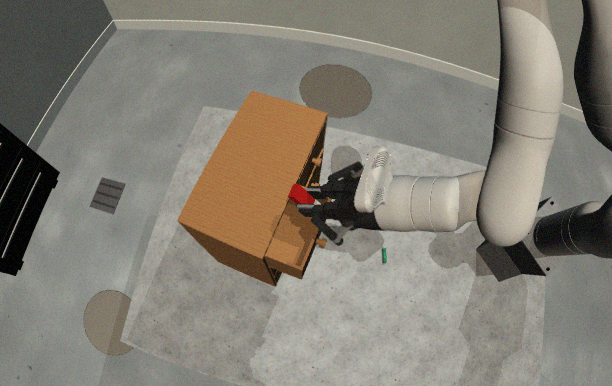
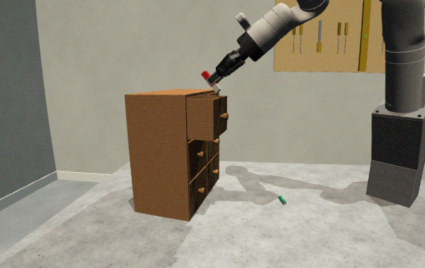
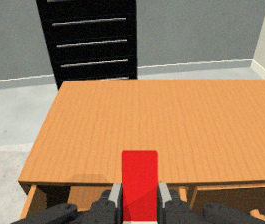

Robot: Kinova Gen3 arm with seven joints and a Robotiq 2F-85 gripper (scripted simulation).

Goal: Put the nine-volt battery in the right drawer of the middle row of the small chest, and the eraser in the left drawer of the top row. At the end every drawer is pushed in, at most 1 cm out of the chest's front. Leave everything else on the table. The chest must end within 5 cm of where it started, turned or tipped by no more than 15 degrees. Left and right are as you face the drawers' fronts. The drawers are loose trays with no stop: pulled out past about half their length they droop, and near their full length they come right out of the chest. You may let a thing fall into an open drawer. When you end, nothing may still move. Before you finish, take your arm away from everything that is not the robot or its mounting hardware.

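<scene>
Now: hand 1 cm short of the eraser and 1 cm above it. From my hand the other things lie so: nine-volt battery 25 cm below, 12 cm ahead, 8 cm to the right; then small green cylinder 37 cm below, 20 cm behind, 6 cm to the right.
</scene>
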